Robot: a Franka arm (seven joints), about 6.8 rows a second.
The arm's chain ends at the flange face. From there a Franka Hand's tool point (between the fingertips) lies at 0.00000 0.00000 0.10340 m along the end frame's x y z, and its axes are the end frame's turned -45 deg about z.
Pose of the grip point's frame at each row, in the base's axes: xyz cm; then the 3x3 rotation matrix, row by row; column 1 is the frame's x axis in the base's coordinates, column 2 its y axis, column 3 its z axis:
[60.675, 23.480, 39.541], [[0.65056, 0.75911, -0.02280], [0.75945, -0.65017, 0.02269], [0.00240, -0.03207, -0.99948]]
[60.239, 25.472, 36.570], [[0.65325, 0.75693, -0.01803], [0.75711, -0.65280, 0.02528], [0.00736, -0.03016, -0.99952]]
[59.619, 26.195, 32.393], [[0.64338, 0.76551, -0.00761], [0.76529, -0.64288, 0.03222], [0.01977, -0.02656, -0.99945]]
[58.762, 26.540, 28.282], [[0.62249, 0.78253, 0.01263], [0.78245, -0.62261, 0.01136], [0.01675, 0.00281, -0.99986]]
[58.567, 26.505, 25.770], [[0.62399, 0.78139, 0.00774], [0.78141, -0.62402, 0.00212], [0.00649, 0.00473, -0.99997]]
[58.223, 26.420, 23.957], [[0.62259, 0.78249, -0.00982], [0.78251, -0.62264, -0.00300], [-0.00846, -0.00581, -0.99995]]
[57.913, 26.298, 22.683], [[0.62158, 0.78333, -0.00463], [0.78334, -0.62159, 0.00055], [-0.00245, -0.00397, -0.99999]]
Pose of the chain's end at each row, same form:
[60.911, 23.245, 49.876], [[0.99679, 0.07676, -0.02280], [0.07727, -0.99675, 0.02269], [-0.02098, -0.02437, -0.99948]]
[60.425, 25.211, 46.905], [[0.99715, 0.07331, -0.01803], [0.07376, -0.99696, 0.02528], [-0.01612, -0.02653, -0.99952]]
[59.698, 25.862, 42.727], [[0.99624, 0.08636, -0.00761], [0.08656, -0.99573, 0.03222], [-0.00480, -0.03276, -0.99945]]
[58.631, 26.423, 38.621], [[0.99350, 0.11317, 0.01263], [0.11302, -0.99353, 0.01136], [0.01383, -0.00986, -0.99986]]
[58.487, 26.483, 36.110], [[0.99375, 0.11130, 0.00774], [0.11129, -0.99379, 0.00212], [0.00793, -0.00124, -0.99997]]
[58.325, 26.451, 34.296], [[0.99354, 0.11307, -0.00982], [0.11305, -0.99359, -0.00300], [-0.01009, 0.00187, -0.99995]]
[57.961, 26.292, 33.023], [[0.99342, 0.11437, -0.00463], [0.11437, -0.99344, 0.00055], [-0.00454, -0.00107, -0.99999]]

